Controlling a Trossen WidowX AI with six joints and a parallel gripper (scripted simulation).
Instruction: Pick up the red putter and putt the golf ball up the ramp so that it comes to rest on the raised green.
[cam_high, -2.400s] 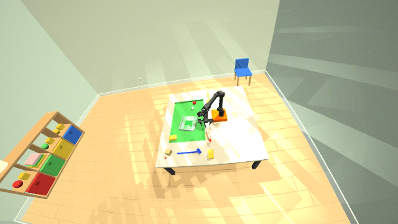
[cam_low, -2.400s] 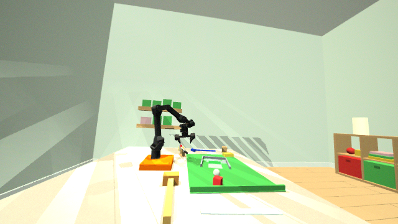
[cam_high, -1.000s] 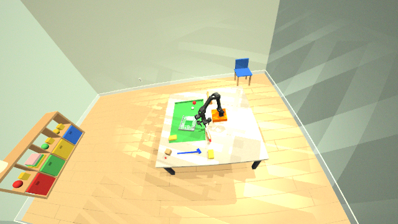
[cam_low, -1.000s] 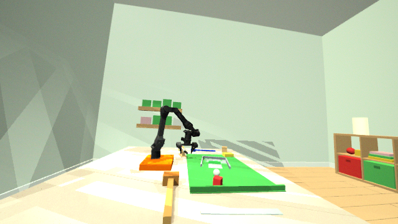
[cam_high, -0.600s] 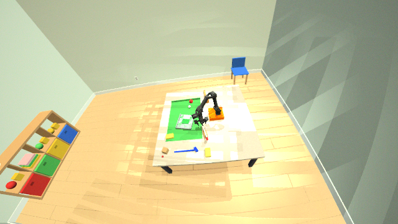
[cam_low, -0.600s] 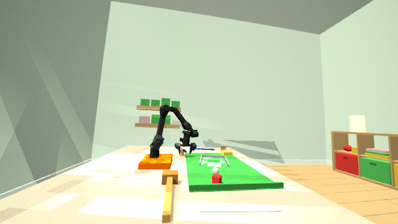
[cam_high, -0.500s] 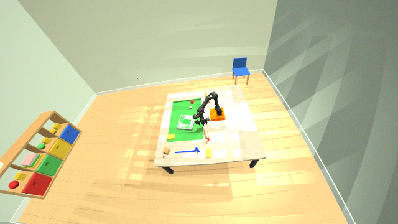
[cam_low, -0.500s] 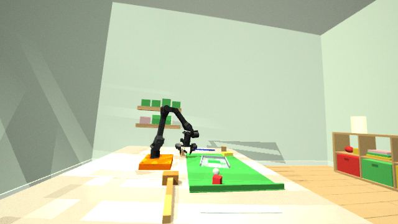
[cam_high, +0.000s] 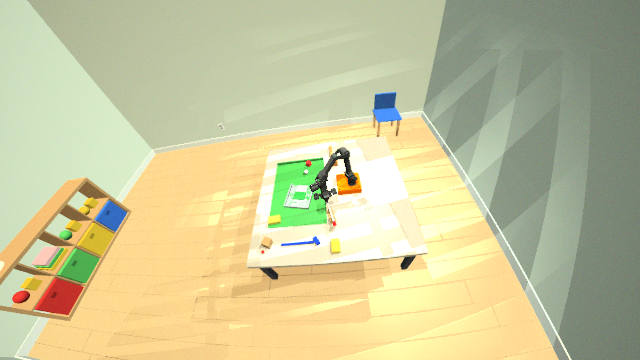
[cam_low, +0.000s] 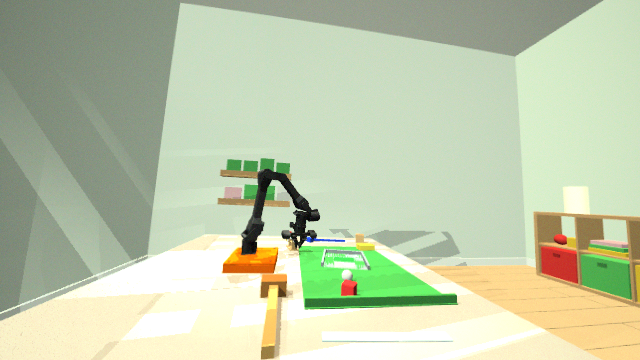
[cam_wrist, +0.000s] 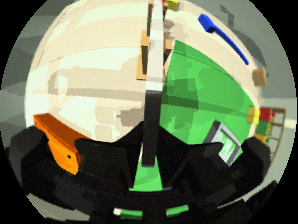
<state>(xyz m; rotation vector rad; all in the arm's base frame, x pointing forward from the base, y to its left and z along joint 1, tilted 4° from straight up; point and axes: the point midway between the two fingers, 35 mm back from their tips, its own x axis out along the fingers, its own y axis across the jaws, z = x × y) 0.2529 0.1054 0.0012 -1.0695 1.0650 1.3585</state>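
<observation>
The red putter lies 110 mm to the left of my gripper tip, 30 mm above it and 10 mm behind it. From my gripper tip the other things lie so: white golf ball 400 mm to the right, 120 mm ahead, 10 mm below; red block 500 mm to the right, 70 mm ahead, 10 mm below; blue putter 290 mm to the left, 260 mm ahead, 20 mm below.
</observation>
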